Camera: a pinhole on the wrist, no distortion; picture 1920 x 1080 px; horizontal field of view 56.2 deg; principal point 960.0 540.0 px. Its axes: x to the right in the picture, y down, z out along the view. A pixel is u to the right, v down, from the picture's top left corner.
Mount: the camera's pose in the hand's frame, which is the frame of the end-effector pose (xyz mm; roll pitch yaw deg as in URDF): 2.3 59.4 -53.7 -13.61 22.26 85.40
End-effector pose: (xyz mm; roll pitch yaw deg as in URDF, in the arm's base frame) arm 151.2 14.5 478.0 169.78 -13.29 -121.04
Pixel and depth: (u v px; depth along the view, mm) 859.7 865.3 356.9
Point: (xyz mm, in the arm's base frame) 2.7 197.3 227.8
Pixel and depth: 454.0 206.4 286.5
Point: 11.3 50.3 256.4
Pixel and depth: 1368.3 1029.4 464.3
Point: -98.8 339.3 203.9
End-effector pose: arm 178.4 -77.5 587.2 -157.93 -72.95 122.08
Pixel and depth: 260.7 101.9 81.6
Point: 186.3 -7.7 573.1
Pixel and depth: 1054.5 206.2 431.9
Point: 55.6 307.8 460.5
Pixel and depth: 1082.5 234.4 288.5
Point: 127.2 186.7 502.3
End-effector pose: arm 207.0 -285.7 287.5 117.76 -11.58 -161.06
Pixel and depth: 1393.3 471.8 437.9
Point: 157.1 141.9 418.7
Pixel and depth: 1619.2 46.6 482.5
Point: 43.0 180.1 496.2
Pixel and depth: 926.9 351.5 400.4
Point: 127.4 87.1 314.2
